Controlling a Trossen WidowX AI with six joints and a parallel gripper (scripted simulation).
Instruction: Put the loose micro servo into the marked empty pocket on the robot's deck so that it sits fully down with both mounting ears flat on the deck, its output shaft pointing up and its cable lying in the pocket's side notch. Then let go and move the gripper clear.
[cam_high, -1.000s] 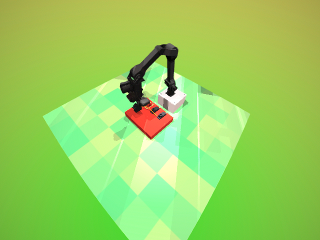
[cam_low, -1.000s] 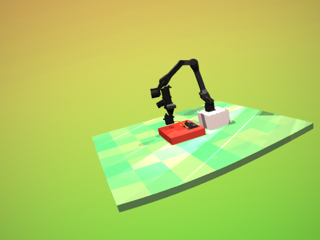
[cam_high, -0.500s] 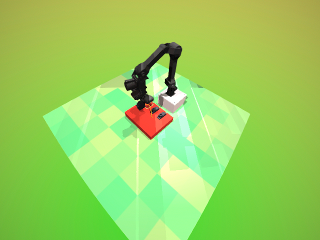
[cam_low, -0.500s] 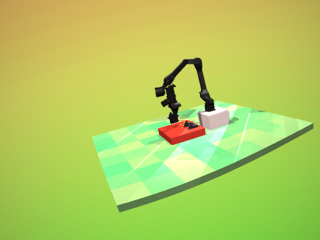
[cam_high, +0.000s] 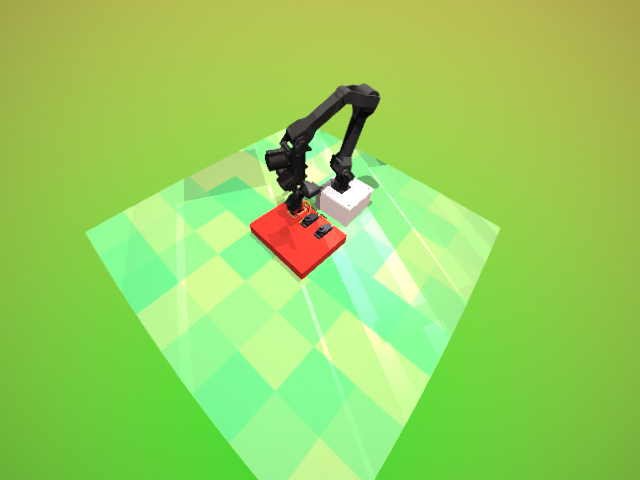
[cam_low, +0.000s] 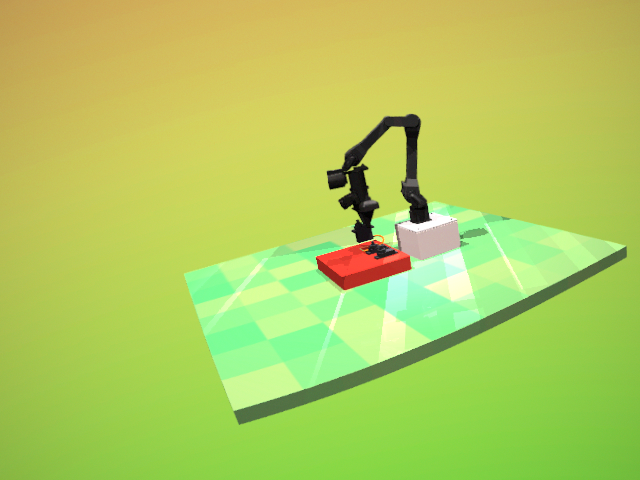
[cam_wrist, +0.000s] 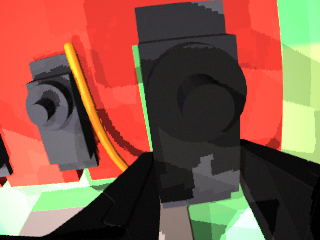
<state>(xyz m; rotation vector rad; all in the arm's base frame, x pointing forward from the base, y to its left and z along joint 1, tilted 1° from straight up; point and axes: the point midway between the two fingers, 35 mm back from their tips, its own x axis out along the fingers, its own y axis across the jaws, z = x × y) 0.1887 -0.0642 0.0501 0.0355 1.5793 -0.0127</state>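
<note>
Now: the red deck 110 mm ahead of my gripper tip, 100 mm below it and 70 mm to the left of it.
</note>
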